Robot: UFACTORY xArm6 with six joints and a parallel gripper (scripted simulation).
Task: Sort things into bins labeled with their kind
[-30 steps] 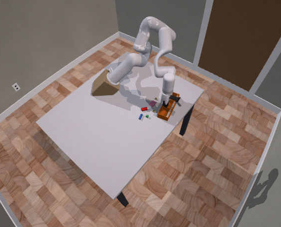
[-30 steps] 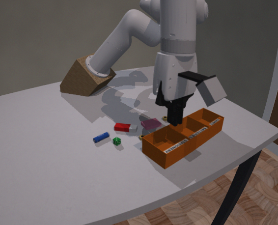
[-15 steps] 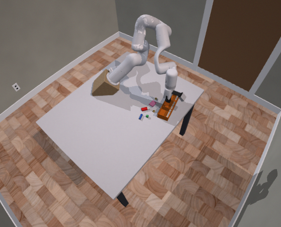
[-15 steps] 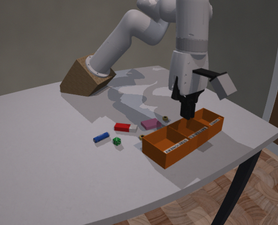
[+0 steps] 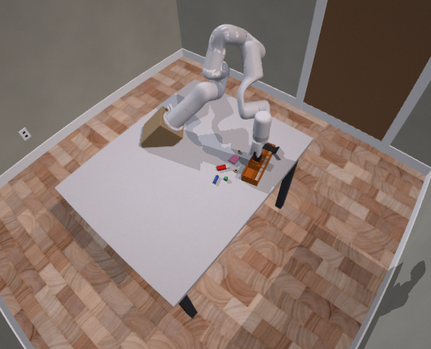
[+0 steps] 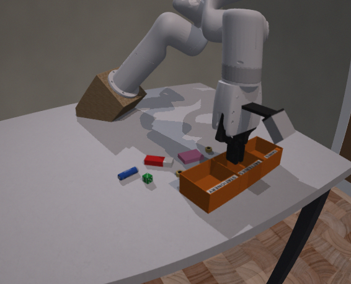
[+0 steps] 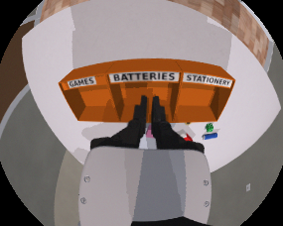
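The orange three-part bin lies 40 mm below my hand and 10 mm to the left of it. Round my hand: pink eraser (90 mm behind, 80 mm to the right, 60 mm below); then red-and-white eraser (150 mm to the right, 70 mm behind, 60 mm below); then green die (180 mm to the right, 50 mm below, 10 mm behind).
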